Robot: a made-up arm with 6 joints. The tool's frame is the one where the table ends. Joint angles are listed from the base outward.
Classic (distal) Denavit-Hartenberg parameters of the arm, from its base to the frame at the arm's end. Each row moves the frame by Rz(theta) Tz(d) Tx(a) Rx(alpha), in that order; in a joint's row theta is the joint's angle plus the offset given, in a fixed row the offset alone. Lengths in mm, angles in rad.
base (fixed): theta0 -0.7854; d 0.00; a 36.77; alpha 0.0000
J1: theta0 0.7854; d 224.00; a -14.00; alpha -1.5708
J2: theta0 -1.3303; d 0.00; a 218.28; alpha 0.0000
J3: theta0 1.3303; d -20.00; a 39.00; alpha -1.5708
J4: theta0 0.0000; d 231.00; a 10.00; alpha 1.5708
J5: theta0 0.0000; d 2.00; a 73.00; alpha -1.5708
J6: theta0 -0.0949; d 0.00; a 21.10; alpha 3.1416
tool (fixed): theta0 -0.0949; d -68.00; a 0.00; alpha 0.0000
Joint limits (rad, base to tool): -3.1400..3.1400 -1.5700..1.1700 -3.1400..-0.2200 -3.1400..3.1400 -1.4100..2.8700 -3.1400..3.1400
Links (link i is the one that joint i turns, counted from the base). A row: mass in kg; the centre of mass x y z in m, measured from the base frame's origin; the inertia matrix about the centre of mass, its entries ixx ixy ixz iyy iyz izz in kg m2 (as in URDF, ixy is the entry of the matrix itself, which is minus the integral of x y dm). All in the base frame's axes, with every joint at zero. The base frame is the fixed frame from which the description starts. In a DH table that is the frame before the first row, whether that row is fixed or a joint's. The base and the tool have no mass.
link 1: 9.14; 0.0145 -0.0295 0.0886; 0.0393 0 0.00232 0.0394 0 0.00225
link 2: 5.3; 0.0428 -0.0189 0.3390; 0.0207 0 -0.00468 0.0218 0 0.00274
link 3: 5.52; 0.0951 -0.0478 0.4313; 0.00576 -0.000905 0 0.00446 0 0.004
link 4: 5.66; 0.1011 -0.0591 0.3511; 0.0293 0 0.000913 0.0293 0 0.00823
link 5: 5.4; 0.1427 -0.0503 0.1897; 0.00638 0.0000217 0 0.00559 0 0.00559
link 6: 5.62; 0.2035 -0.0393 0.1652; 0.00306 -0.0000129 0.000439 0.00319 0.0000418 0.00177
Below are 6 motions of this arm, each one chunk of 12 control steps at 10 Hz.
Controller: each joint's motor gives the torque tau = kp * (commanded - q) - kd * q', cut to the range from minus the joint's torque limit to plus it. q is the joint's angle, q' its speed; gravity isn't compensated. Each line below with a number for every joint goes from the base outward.
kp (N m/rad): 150 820 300 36 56 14
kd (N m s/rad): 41 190 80 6.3 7.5 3.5
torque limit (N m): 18 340 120 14 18 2.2
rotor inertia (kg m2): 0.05 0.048 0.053 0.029 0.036 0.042
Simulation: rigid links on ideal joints. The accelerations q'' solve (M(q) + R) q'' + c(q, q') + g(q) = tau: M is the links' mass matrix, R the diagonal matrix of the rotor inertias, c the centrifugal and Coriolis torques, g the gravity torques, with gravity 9.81 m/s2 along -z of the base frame. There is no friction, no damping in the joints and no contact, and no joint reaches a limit. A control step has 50 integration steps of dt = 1/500 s. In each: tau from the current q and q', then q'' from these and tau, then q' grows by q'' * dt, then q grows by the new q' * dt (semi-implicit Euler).
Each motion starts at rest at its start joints. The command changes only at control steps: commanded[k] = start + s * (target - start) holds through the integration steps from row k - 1 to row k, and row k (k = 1, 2, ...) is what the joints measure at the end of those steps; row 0 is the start. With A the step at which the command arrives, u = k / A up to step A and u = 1 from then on. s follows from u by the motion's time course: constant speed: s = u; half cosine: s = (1 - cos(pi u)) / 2; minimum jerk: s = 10 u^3 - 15 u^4 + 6 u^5; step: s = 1 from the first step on.
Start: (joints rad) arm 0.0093 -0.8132 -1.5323 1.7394 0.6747 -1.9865
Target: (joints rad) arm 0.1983 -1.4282 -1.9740 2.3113 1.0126 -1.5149
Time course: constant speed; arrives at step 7
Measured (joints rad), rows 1 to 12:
1: 0.0187 -0.8458 -1.5281 1.8017 0.6799 -1.9813
2: 0.0335 -0.8994 -1.5462 1.8723 0.7050 -1.9557
3: 0.0516 -0.9680 -1.5828 1.9425 0.7424 -1.9148
4: 0.0720 -1.0468 -1.6327 2.0122 0.7869 -1.8642
5: 0.0939 -1.1325 -1.6924 2.0818 0.8365 -1.8078
6: 0.1167 -1.2228 -1.7593 2.1520 0.8906 -1.7481
7: 0.1402 -1.3162 -1.8317 2.2234 0.9490 -1.6867
8: 0.1566 -1.3848 -1.8932 2.2585 0.9887 -1.6472
9: 0.1686 -1.4305 -1.9378 2.2775 1.0108 -1.6221
10: 0.1777 -1.4606 -1.9695 2.2881 1.0230 -1.6058
11: 0.1843 -1.4803 -1.9920 2.2939 1.0299 -1.5950
12: 0.1889 -1.4931 -2.0079 2.2972 1.0339 -1.5879

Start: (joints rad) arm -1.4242 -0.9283 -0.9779 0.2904 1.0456 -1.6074
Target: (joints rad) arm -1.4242 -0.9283 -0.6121 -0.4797 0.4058 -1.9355
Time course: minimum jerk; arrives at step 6
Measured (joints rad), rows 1 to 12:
1: -1.4246 -0.9308 -0.9445 0.2813 1.0800 -1.6266
2: -1.4244 -0.9306 -0.8968 0.2169 1.0463 -1.6600
3: -1.4246 -0.9304 -0.8308 0.0833 0.9304 -1.7125
4: -1.4251 -0.9298 -0.7515 -0.0927 0.7756 -1.7788
5: -1.4251 -0.9288 -0.6756 -0.2580 0.6418 -1.8416
6: -1.4243 -0.9277 -0.6178 -0.3715 0.5652 -1.8860
7: -1.4238 -0.9268 -0.5776 -0.4397 0.5279 -1.9133
8: -1.4236 -0.9262 -0.5500 -0.4797 0.5095 -1.9296
9: -1.4236 -0.9258 -0.5312 -0.5031 0.5001 -1.9393
10: -1.4237 -0.9256 -0.5183 -0.5165 0.4954 -1.9450
11: -1.4238 -0.9255 -0.5096 -0.5242 0.4929 -1.9483
12: -1.4239 -0.9254 -0.5037 -0.5286 0.4915 -1.9502

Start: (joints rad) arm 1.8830 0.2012 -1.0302 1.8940 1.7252 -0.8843
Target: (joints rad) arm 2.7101 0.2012 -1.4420 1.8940 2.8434 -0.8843
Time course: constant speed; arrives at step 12
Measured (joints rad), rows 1 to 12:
1: 1.8982 0.2229 -1.0114 1.8747 1.7372 -0.8681
2: 1.9310 0.2407 -1.0038 1.8566 1.7853 -0.8502
3: 1.9771 0.2517 -1.0109 1.8446 1.8589 -0.8392
4: 2.0316 0.2586 -1.0275 1.8349 1.9430 -0.8329
5: 2.0913 0.2630 -1.0501 1.8260 2.0315 -0.8297
6: 2.1544 0.2658 -1.0766 1.8173 2.1221 -0.8287
7: 2.2195 0.2677 -1.1056 1.8088 2.2141 -0.8292
8: 2.2861 0.2688 -1.1363 1.8004 2.3073 -0.8308
9: 2.3536 0.2696 -1.1681 1.7923 2.4015 -0.8330
10: 2.4216 0.2700 -1.2009 1.7848 2.4967 -0.8358
11: 2.4901 0.2703 -1.2343 1.7780 2.5928 -0.8390
12: 2.5588 0.2703 -1.2681 1.7722 2.6899 -0.8424

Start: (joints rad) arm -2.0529 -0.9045 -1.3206 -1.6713 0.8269 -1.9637
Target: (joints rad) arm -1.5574 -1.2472 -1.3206 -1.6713 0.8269 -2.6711
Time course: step
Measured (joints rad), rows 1 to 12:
1: -1.9215 -1.0229 -1.2869 -1.7000 0.8146 -2.1059
2: -1.8082 -1.1139 -1.2820 -1.7015 0.8034 -2.2953
3: -1.7295 -1.1739 -1.2797 -1.7024 0.8015 -2.4185
4: -1.6751 -1.2134 -1.2785 -1.7028 0.8020 -2.4980
5: -1.6376 -1.2393 -1.2781 -1.7030 0.8029 -2.5493
6: -1.6119 -1.2564 -1.2781 -1.7030 0.8035 -2.5825
7: -1.5944 -1.2676 -1.2783 -1.7029 0.8040 -2.6039
8: -1.5825 -1.2750 -1.2786 -1.7029 0.8042 -2.6177
9: -1.5744 -1.2798 -1.2789 -1.7028 0.8043 -2.6267
10: -1.5689 -1.2830 -1.2792 -1.7028 0.8044 -2.6324
11: -1.5652 -1.2851 -1.2795 -1.7027 0.8044 -2.6362
12: -1.5627 -1.2865 -1.2797 -1.7027 0.8044 -2.6386

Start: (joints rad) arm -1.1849 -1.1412 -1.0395 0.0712 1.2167 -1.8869
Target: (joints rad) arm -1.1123 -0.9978 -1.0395 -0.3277 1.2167 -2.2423
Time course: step
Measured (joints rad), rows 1 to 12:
1: -1.1646 -1.1011 -1.0197 -0.0974 1.2577 -2.0064
2: -1.1477 -1.0688 -0.9950 -0.1993 1.2925 -2.0984
3: -1.1363 -1.0475 -0.9778 -0.2539 1.3068 -2.1555
4: -1.1286 -1.0335 -0.9660 -0.2830 1.3121 -2.1909
5: -1.1234 -1.0243 -0.9578 -0.2984 1.3138 -2.2130
6: -1.1198 -1.0182 -0.9521 -0.3066 1.3141 -2.2268
7: -1.1174 -1.0142 -0.9481 -0.3110 1.3139 -2.2354
8: -1.1158 -1.0116 -0.9453 -0.3133 1.3137 -2.2408
9: -1.1146 -1.0098 -0.9434 -0.3145 1.3135 -2.2442
10: -1.1139 -1.0086 -0.9421 -0.3151 1.3133 -2.2463
11: -1.1134 -1.0078 -0.9411 -0.3154 1.3132 -2.2477
12: -1.1130 -1.0073 -0.9405 -0.3156 1.3131 -2.2485

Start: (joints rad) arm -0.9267 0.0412 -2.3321 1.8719 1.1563 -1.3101
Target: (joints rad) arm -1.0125 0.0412 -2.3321 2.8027 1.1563 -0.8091
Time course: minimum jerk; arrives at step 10
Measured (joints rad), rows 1 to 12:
1: -0.9275 0.0538 -2.3135 1.8788 1.1485 -1.3215
2: -0.9284 0.0674 -2.2935 1.9049 1.1394 -1.3197
3: -0.9316 0.0766 -2.2791 1.9626 1.1328 -1.3003
4: -0.9379 0.0827 -2.2690 2.0584 1.1258 -1.2604
5: -0.9472 0.0867 -2.2619 2.1872 1.1167 -1.2013
6: -0.9587 0.0894 -2.2568 2.3348 1.1055 -1.1287
7: -0.9711 0.0914 -2.2529 2.4812 1.0934 -1.0519
8: -0.9827 0.0928 -2.2499 2.6063 1.0821 -0.9808
9: -0.9920 0.0939 -2.2475 2.6964 1.0729 -0.9238
10: -0.9986 0.0947 -2.2457 2.7498 1.0664 -0.8837
11: -1.0031 0.0952 -2.2445 2.7790 1.0623 -0.8570
12: -1.0061 0.0955 -2.2436 2.7949 1.0599 -0.8393

